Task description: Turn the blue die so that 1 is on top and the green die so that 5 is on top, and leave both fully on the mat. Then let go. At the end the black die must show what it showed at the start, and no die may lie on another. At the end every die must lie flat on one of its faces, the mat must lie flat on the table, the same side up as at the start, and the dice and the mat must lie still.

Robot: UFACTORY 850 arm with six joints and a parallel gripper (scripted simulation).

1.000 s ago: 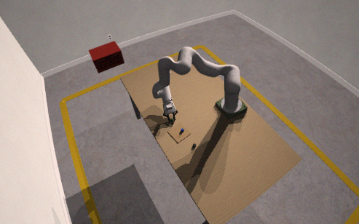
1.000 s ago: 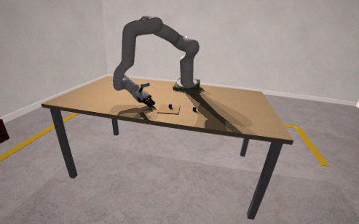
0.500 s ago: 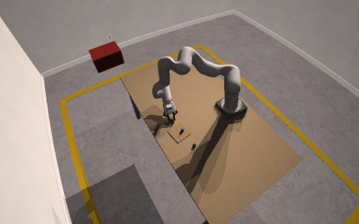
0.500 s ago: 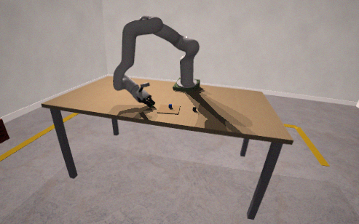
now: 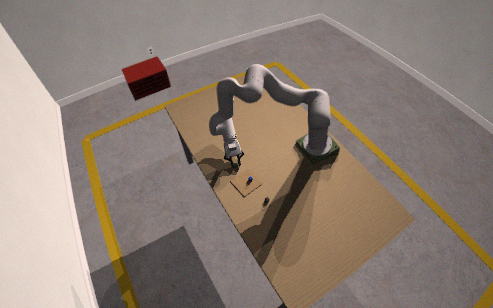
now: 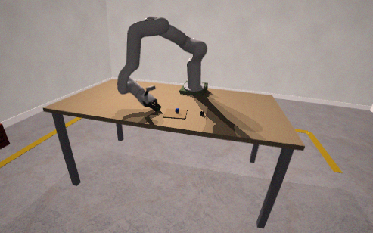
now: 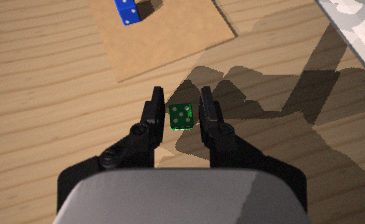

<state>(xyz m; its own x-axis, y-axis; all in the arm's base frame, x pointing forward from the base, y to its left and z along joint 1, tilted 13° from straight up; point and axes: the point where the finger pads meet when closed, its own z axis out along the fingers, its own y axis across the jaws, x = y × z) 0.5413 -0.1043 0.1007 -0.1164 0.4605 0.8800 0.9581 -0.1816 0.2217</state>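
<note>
Now: the green die 10 mm below my hand. Round my hand: mat: 140 mm to the left, 20 mm below, 10 mm behind; then black die: 300 mm to the left, 60 mm behind, 10 mm below; then blue die: 130 mm to the left, 40 mm behind, 10 mm below.
</note>
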